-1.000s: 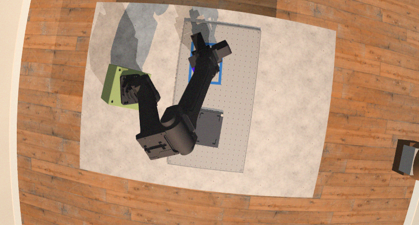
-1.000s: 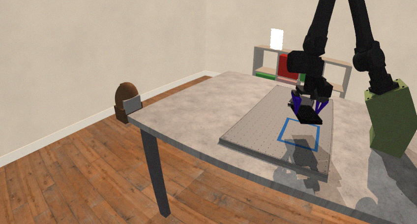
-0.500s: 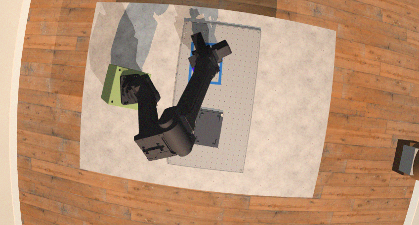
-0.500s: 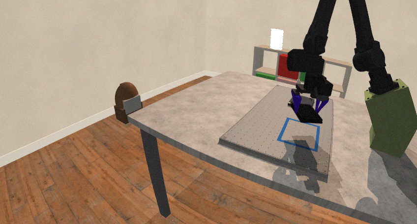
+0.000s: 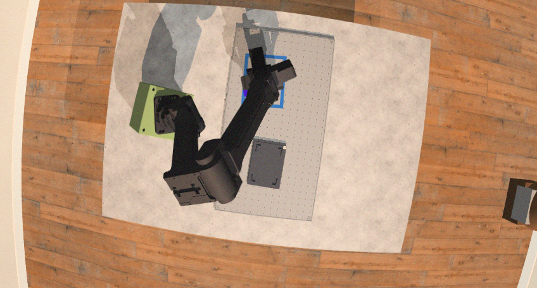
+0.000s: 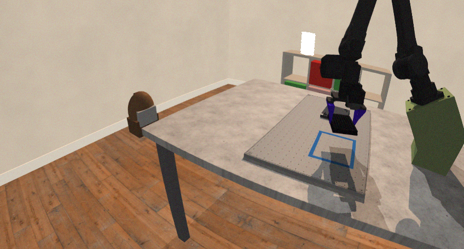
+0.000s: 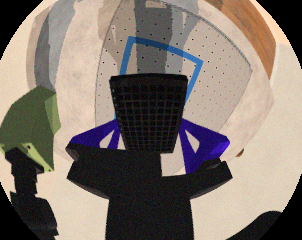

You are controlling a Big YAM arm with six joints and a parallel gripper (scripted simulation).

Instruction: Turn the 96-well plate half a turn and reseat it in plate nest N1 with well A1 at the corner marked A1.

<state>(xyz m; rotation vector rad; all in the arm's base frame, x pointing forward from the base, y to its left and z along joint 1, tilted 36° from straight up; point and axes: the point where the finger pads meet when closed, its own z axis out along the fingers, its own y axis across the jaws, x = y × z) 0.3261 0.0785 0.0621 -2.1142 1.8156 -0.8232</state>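
Right now my hand is 2 cm past the grey plate nest N1, 29 cm to the left of it and 8 cm above it. The rest, counted from my hand: black 96-well plate right at my hand.
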